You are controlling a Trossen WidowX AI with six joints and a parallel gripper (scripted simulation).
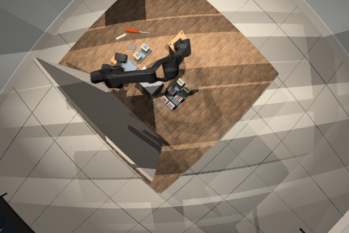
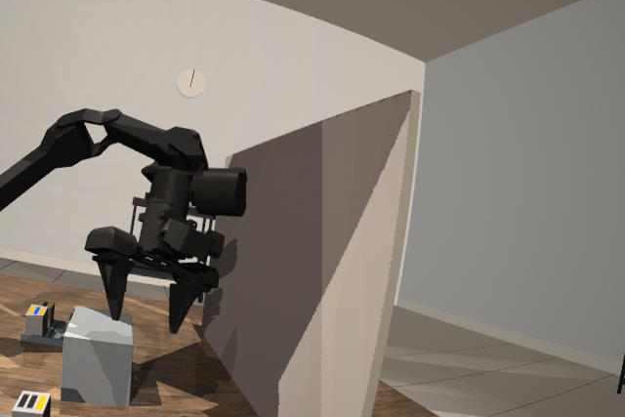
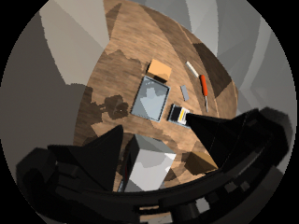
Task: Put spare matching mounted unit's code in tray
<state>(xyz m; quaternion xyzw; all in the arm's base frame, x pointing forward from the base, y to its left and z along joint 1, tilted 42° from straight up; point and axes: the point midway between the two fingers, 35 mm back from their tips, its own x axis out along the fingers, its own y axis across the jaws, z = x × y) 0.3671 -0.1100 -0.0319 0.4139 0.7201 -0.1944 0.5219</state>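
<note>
My gripper tip is 140 mm past the spare, 350 mm to the right of it and 110 mm above it. Also, from my gripper tip: brown box (150 mm to the right, 130 mm below); blue-grey tray (20 mm behind, 60 mm to the right, 150 mm below); grey box (70 mm behind, 150 mm to the left, 100 mm below).
</note>
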